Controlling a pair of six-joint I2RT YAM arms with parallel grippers.
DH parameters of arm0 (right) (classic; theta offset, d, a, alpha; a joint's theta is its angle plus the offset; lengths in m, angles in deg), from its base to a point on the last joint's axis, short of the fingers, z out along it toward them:
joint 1: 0 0.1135 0.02 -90
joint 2: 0 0 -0.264 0
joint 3: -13.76 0 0.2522 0
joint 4: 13.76 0 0.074 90
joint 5: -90 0 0 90
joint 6: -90 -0.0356 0 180
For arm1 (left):
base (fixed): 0 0 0 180
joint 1: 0 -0.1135 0.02 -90
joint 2: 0 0 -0.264 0
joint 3: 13.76 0 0.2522 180
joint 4: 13.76 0 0.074 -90
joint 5: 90 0 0 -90
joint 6: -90 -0.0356 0 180
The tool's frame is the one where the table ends.
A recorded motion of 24 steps. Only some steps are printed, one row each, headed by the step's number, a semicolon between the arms.
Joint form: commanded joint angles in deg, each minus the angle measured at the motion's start. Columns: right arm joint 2, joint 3, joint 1, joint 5, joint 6, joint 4; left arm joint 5, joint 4, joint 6, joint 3, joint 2, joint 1.
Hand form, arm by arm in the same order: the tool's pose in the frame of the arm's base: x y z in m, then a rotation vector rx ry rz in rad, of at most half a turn. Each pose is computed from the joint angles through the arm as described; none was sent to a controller.
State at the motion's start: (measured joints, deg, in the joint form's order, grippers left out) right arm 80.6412 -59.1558 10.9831 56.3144 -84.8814 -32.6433; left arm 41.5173 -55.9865 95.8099 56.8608 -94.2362 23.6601
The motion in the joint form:
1: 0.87 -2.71 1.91 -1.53 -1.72 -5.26; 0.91 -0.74 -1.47 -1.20 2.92 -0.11
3: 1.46 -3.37 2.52 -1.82 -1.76 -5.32; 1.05 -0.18 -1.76 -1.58 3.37 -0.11
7: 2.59 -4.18 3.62 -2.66 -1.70 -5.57; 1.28 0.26 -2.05 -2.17 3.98 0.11
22: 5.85 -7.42 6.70 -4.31 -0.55 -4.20; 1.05 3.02 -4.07 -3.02 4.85 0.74
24: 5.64 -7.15 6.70 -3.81 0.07 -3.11; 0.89 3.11 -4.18 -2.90 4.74 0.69
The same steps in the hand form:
1: 0.3071 0.1001 0.3784 0.0372 1.7341 1.9601; 0.3146 -0.1633 0.3194 -0.1724 1.6664 -2.1120
3: 0.3087 0.1039 0.3793 0.0317 1.7331 1.9660; 0.3130 -0.1627 0.3189 -0.1730 1.6747 -2.1082
7: 0.3120 0.1109 0.3786 0.0300 1.7319 1.9734; 0.3099 -0.1629 0.3183 -0.1678 1.6845 -2.1079
22: 0.3215 0.1319 0.3779 0.0158 1.7490 1.9874; 0.3060 -0.1653 0.3139 -0.1726 1.7227 -2.0828
24: 0.3207 0.1319 0.3757 0.0144 1.7682 1.9842; 0.3068 -0.1652 0.3138 -0.1756 1.7214 -2.0795

